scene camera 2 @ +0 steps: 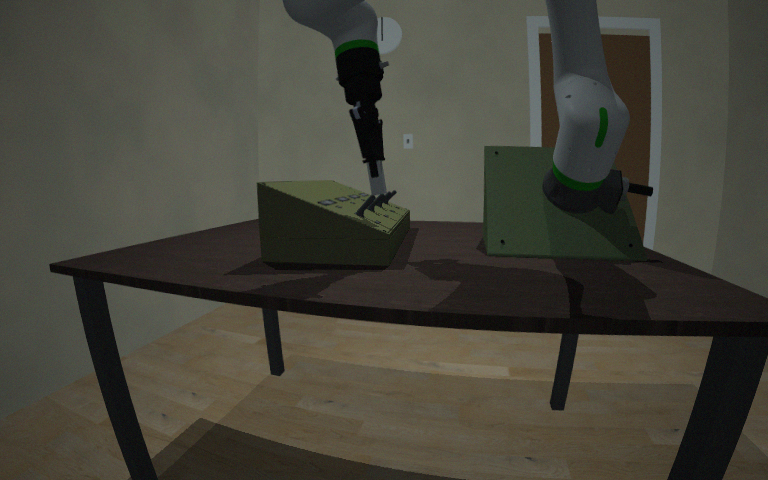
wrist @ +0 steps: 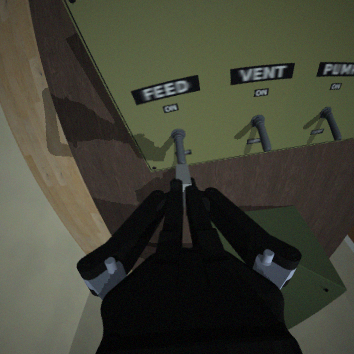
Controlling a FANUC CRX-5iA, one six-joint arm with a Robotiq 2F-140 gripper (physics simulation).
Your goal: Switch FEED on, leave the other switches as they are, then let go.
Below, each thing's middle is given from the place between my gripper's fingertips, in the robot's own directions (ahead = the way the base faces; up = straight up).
Now: hand 15 cm to the left of the switch box [scene camera 2: 319, 222], 15 cm short of it and 5 cm above it.
